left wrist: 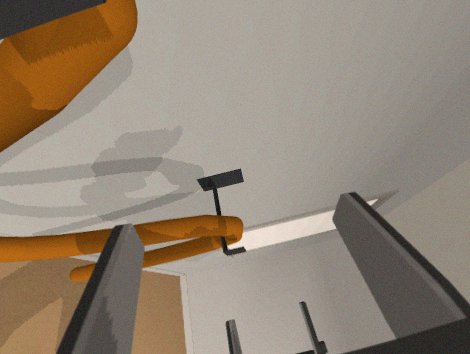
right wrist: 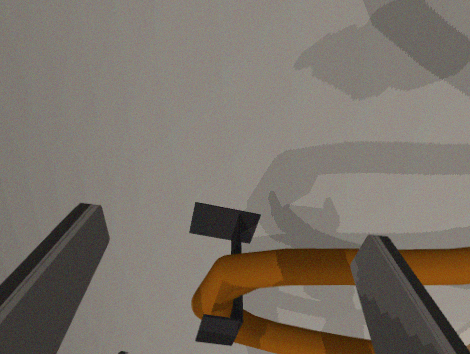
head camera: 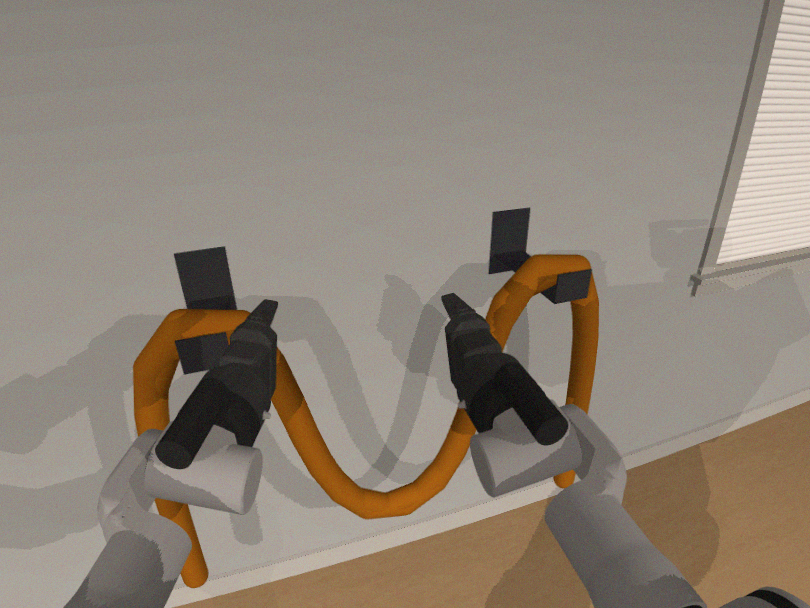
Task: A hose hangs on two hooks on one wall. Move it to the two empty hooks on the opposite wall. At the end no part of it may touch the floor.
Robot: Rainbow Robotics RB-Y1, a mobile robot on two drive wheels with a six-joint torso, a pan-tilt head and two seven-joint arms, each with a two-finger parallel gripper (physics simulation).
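Frame: origin at the robot's base, x up, y left, z back, level; metres.
Where they show: left gripper, between the fingertips: (left wrist: 241, 221) (head camera: 270, 335); right gripper, between the fingertips: (left wrist: 265, 311) (right wrist: 234, 236) (head camera: 451, 328).
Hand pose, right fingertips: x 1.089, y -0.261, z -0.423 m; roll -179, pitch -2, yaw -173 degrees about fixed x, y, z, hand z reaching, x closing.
Note:
After its pixels a point has its place.
The orange hose (head camera: 386, 505) @(x 0.480, y -0.194, z -0.621 m) (left wrist: 30, 247) @(x 0.561, y -0.331, z -0.642 m) (right wrist: 310, 265) @(x 0.907, y -0.021, z -0.619 m) hangs over the left wall hook (head camera: 204, 278) @(x 1.047, y 0.121, z -0.819 m) (left wrist: 40, 15) @(x 1.031, y 0.072, z -0.561 m) and the right wall hook (head camera: 509, 235) @(x 1.045, y -0.579, z -0.847 m) (left wrist: 227, 180) @(x 1.050, y -0.587, z -0.847 m) (right wrist: 220, 220), sagging between them, with an end hanging down outside each. My left gripper (head camera: 264, 307) (left wrist: 241, 221) @(x 1.096, y -0.003, z -0.473 m) is open and empty, in front of the hose just right of the left hook. My right gripper (head camera: 450, 301) (right wrist: 234, 236) @(x 1.089, y -0.261, z -0.423 m) is open and empty, left of the right hook; its fingers also show low in the left wrist view. The opposite wall's empty hooks do not show.
A window with blinds (head camera: 765, 150) @(x 1.211, y -1.429, z -0.877 m) is at the right of the wall (head camera: 366, 130) @(x 1.311, y -0.236, z -0.836 m). The wooden floor (head camera: 752, 484) @(x 0.000, y -1.634, z -0.626 m) meets the wall at a pale baseboard below the hose. My forearms cross the lower left and lower right of the head view.

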